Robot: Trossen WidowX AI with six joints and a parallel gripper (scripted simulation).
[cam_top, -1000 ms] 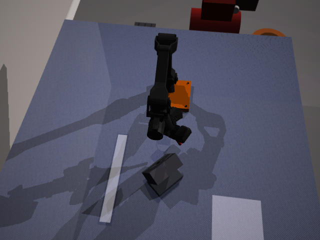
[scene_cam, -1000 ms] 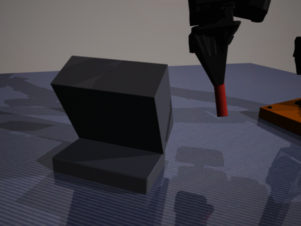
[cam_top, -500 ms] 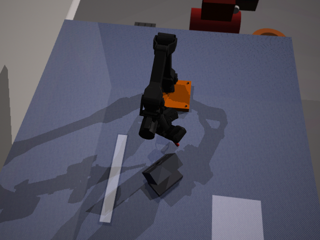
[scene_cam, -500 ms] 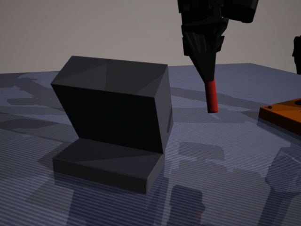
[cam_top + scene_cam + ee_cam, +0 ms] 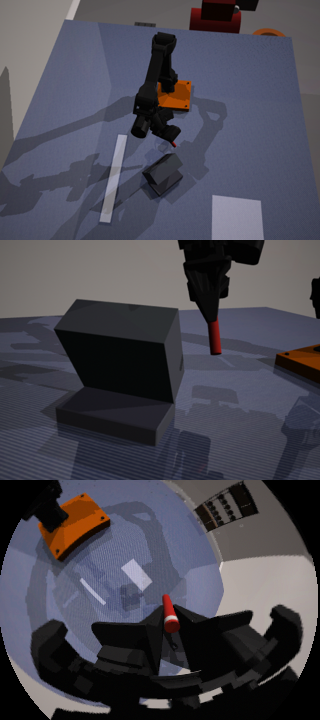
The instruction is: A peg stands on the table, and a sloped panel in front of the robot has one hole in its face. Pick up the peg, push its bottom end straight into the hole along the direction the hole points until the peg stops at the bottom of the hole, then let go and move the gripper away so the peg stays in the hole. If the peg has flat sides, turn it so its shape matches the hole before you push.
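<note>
Right now the dark grey panel is 11 cm ahead of my gripper tip, 4 cm to the right of it and 4 cm below it. From my gripper tip the other things lie so: red peg 1 cm to the right, 1 cm above.
</note>
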